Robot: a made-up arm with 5 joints.
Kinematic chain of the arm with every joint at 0, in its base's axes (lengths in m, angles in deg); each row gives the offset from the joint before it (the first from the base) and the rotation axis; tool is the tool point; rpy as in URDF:
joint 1: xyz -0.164 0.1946 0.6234 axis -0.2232 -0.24 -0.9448
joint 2: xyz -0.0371 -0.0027 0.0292 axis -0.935 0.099 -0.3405
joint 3: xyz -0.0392 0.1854 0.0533 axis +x
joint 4: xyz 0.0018 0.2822 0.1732 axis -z
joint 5: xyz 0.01 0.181 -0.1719 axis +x
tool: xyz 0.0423 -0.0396 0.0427 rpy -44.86 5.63 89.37
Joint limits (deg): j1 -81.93..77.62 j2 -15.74..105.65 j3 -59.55..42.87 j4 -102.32..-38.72 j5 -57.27..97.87
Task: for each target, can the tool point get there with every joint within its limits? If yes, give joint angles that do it. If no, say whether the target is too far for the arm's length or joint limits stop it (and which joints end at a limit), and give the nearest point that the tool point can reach.
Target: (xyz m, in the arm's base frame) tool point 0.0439 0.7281 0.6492
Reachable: yes | joints 34.84 22.96 32.57 -77.50 35.36
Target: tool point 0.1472 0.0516 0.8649
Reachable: no: joint limits stop it (at a limit: joint 1, joint 3, joint 4) | nearest point 0.4074 0.3376 0.6403 | short by 0.447 m
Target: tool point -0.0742 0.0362 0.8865
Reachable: no: joint limits stop it (at a limit: joint 1, joint 2, joint 3, joint 4) | nearest point -0.2742 -0.0468 1.1096 | short by 0.311 m
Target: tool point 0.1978 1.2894 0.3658
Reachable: no: too far | nearest point 0.0451 0.8185 0.4968 | short by 0.512 m
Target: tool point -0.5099 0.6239 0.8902
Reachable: yes | joints -35.82 15.02 34.58 -43.77 69.17
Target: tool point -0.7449 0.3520 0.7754
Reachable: yes | joints -61.12 4.32 -21.12 -57.75 -32.87
